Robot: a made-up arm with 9 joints. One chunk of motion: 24 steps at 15 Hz.
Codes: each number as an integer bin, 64 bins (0 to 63) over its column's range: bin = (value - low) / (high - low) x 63, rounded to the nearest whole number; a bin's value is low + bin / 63 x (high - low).
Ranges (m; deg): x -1.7..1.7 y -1.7..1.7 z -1.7..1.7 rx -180..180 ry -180..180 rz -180..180
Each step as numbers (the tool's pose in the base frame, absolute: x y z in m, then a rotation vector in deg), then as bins.
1 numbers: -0.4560 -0.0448 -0.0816 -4.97 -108.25 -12.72
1 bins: 23 31 30 31 13 29
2 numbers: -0.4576 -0.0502 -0.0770 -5.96 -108.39 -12.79
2 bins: 23 31 30 30 13 29
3 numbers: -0.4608 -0.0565 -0.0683 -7.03 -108.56 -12.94
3 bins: 23 30 30 30 13 29
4 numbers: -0.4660 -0.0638 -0.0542 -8.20 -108.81 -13.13
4 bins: 23 30 30 30 12 29
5 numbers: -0.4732 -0.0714 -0.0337 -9.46 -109.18 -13.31
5 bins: 23 30 31 30 12 29
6 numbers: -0.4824 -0.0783 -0.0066 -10.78 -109.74 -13.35
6 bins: 23 30 31 30 12 29
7 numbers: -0.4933 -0.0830 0.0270 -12.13 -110.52 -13.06
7 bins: 22 30 32 29 12 29
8 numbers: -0.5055 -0.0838 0.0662 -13.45 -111.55 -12.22
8 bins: 22 30 33 29 12 29
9 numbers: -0.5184 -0.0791 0.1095 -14.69 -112.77 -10.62
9 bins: 22 30 34 29 12 30
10 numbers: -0.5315 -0.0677 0.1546 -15.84 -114.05 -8.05
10 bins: 22 30 34 29 12 30
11 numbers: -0.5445 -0.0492 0.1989 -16.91 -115.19 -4.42
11 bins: 21 31 35 29 11 31
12 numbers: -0.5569 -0.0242 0.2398 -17.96 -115.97 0.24
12 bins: 21 31 36 28 11 32
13 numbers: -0.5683 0.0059 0.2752 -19.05 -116.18 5.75
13 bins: 21 32 37 28 11 33
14 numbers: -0.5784 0.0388 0.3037 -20.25 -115.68 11.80
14 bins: 21 32 37 28 11 34
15 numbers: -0.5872 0.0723 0.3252 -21.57 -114.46 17.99
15 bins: 21 33 38 28 11 35
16 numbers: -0.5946 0.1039 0.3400 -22.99 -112.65 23.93
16 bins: 20 33 38 27 12 36
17 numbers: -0.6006 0.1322 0.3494 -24.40 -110.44 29.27
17 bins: 20 34 38 27 12 37
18 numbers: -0.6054 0.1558 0.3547 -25.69 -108.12 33.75
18 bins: 20 34 38 27 13 37
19 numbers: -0.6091 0.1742 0.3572 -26.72 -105.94 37.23
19 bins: 20 35 38 27 13 38
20 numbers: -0.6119 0.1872 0.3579 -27.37 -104.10 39.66
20 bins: 20 35 38 27 13 38
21 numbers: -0.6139 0.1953 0.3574 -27.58 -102.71 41.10
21 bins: 20 35 38 27 14 39
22 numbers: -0.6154 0.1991 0.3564 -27.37 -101.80 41.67
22 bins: 20 35 38 27 14 39
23 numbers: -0.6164 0.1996 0.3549 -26.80 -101.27 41.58
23 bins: 20 35 38 27 14 39
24 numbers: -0.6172 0.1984 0.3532 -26.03 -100.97 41.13
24 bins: 20 35 38 27 14 39
